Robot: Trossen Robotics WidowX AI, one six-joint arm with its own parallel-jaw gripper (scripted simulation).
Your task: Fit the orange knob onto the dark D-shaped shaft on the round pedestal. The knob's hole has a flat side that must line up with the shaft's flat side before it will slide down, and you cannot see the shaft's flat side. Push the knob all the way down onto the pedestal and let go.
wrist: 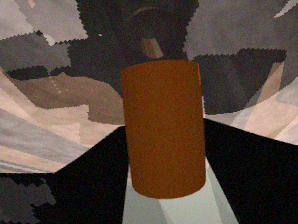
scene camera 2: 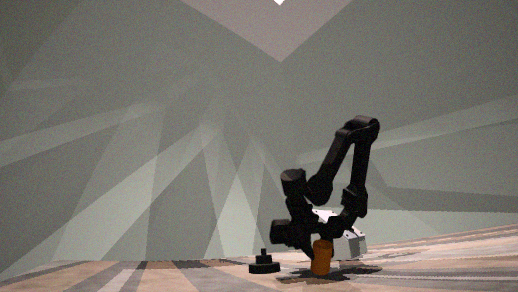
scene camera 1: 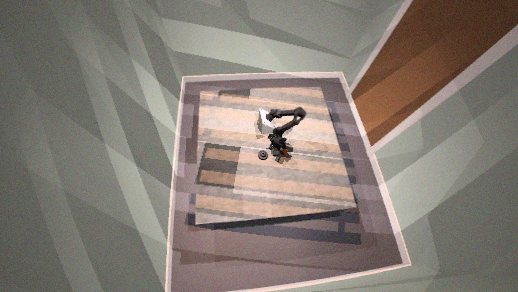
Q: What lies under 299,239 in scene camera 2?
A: My gripper.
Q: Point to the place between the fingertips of my gripper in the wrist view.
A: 162,129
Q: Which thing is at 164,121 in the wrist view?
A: An orange knob.
